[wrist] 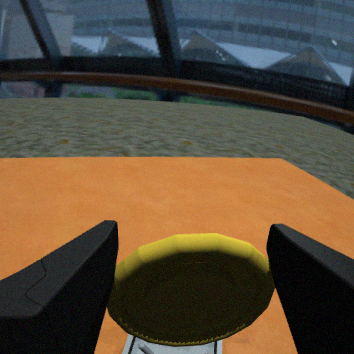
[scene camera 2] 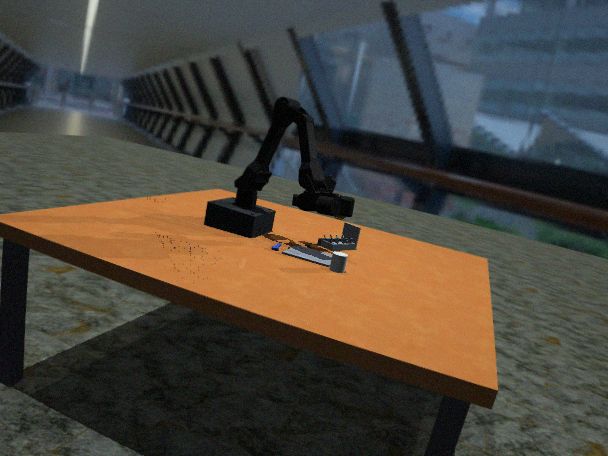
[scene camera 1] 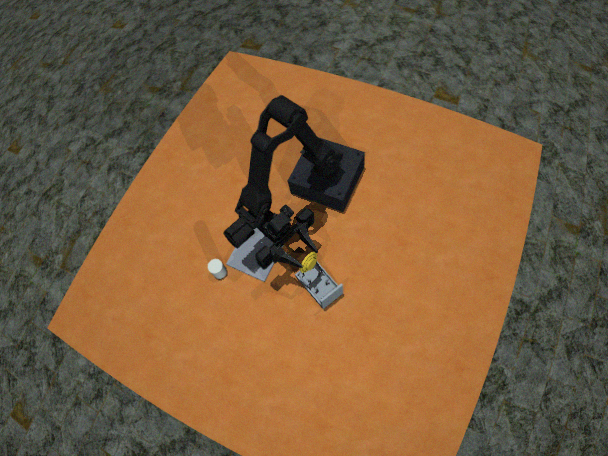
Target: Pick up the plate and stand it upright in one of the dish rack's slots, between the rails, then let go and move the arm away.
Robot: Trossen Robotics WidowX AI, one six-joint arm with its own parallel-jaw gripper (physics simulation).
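The yellow plate is held by its rim on opposite sides between the two black fingers of my gripper. It is tilted, and its hollow face shows dark in the wrist view. In scene camera 2 a thin yellow edge of the plate shows under the gripper. The grey dish rack stands on the table, with short pegs inside and a tall panel at its far end. The plate is above the rack's near end, apart from it. Part of the rack shows below the plate in the wrist view.
A flat grey board lies beside the rack, partly under the arm. A white cylinder stands next to the board. A small blue object lies near the board's other end. The arm's base is behind.
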